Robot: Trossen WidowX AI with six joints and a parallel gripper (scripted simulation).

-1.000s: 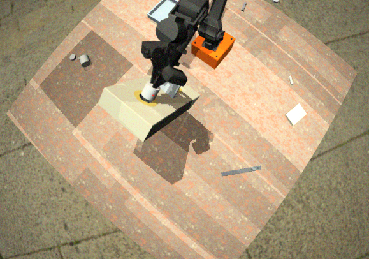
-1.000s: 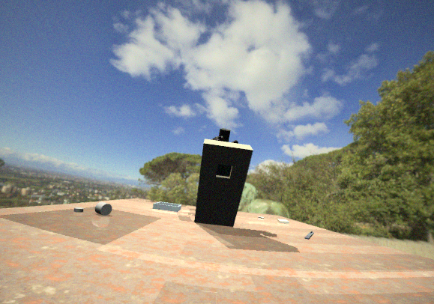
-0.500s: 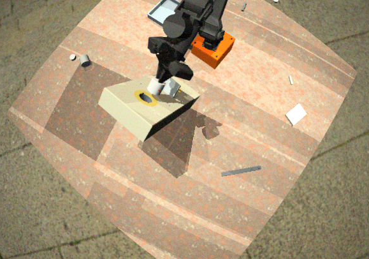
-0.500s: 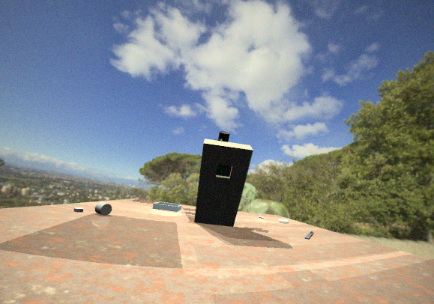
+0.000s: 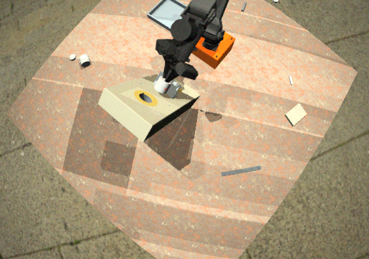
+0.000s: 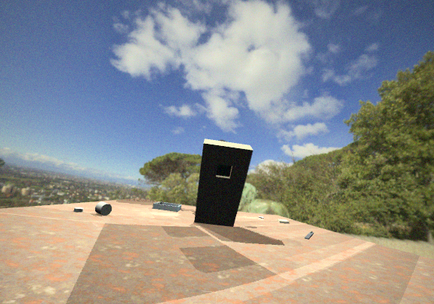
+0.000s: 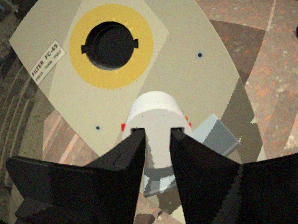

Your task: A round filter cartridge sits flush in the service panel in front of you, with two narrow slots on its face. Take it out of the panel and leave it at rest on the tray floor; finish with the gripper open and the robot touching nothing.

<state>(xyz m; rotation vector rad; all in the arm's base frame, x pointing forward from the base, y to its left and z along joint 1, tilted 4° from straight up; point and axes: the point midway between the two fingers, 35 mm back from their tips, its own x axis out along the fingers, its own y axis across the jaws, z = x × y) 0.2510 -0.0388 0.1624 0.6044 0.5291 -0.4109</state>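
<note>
Right now the round filter cartridge is 1 cm below my gripper tip and 1 cm ahead of it. Also, from my gripper tip: white stick: 45 cm to the left, 34 cm behind, 23 cm below; blue-grey tray: 39 cm behind, 22 cm below, 21 cm to the right; cream service panel: 5 cm below, 5 cm ahead, 1 cm to the right.
</note>
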